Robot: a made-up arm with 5 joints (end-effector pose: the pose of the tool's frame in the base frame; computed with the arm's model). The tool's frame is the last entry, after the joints. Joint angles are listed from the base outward.
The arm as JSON. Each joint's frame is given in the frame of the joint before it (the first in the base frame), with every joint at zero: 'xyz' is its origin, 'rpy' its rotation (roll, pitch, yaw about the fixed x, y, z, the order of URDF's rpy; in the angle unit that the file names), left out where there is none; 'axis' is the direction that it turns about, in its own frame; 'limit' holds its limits. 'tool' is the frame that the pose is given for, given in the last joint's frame.
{
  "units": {
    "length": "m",
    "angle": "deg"
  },
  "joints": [
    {
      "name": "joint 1",
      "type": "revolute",
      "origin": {
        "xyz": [
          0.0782,
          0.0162,
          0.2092
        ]
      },
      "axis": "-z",
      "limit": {
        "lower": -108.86,
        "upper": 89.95
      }
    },
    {
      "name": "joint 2",
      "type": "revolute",
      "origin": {
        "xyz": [
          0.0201,
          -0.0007,
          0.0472
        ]
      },
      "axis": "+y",
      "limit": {
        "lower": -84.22,
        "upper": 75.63
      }
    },
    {
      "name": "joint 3",
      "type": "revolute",
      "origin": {
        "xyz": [
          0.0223,
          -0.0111,
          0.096
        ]
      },
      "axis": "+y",
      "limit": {
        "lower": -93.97,
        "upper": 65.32
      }
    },
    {
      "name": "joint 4",
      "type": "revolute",
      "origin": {
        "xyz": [
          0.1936,
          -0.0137,
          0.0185
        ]
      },
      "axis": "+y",
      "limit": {
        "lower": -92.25,
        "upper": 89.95
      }
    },
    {
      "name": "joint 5",
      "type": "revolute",
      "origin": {
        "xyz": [
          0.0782,
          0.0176,
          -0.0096
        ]
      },
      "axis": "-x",
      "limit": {
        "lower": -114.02,
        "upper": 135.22
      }
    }
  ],
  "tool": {
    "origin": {
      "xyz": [
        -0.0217,
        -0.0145,
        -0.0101
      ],
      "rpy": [
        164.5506,
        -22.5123,
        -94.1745
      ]
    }
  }
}
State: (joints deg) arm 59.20 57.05 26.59 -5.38 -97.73
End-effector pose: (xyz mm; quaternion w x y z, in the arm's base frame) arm 154.4 -103.7 39.6 0.3336 0.1837 0.5882 0.7134
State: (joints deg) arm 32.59 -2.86 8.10 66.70 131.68
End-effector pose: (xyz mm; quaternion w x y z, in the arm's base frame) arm 291.7 -127.2 302.9 0.8252 0.4754 0.0530 0.3006
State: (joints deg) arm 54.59 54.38 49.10 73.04 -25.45
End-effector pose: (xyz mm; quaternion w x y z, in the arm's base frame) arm 79.7 -14.7 123.1 0.3289 -0.0654 0.1039 -0.9363
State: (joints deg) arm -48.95 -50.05 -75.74 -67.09 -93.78
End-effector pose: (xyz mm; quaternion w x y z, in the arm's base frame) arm -73.7 -153.5 491.6 0.7164 -0.2456 -0.5159 -0.4004
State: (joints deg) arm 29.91 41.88 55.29 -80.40 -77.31
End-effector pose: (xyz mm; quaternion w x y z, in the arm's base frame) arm 200.3 -55.5 77.4 0.2612 -0.3980 0.7456 0.4664
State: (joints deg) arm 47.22 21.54 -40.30 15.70 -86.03
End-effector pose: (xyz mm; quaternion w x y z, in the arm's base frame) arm 290.4 -211.4 395.6 0.4424 -0.3661 0.7604 0.3033
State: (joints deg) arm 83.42 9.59 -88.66 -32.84 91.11
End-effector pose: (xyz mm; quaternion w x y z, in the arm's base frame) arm 66.4 -36.3 591.5 0.3191 -0.7417 -0.3923 0.4407
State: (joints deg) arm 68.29 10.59 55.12 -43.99 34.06
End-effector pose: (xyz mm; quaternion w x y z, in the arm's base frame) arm 130.3 -183.7 147.8 0.5185 0.1472 -0.8223 -0.1826
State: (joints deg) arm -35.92 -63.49 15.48 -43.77 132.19
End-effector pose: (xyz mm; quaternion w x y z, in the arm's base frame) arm 122.2 41.1 531.7 0.1140 -0.2257 -0.7801 0.5723
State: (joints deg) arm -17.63 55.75 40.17 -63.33 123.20
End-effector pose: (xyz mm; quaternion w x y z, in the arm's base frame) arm 235.5 57.4 73.9 0.6356 0.2968 -0.0693 0.7093
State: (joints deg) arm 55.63 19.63 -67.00 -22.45 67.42
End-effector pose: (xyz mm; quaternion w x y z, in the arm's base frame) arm 178.2 -170.4 547.3 0.3755 -0.2967 -0.7434 0.4672
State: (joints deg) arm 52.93 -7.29 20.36 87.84 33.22
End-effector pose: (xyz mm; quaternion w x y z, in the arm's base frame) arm 179.7 -160.5 275.1 0.5867 0.4242 -0.3521 -0.5931
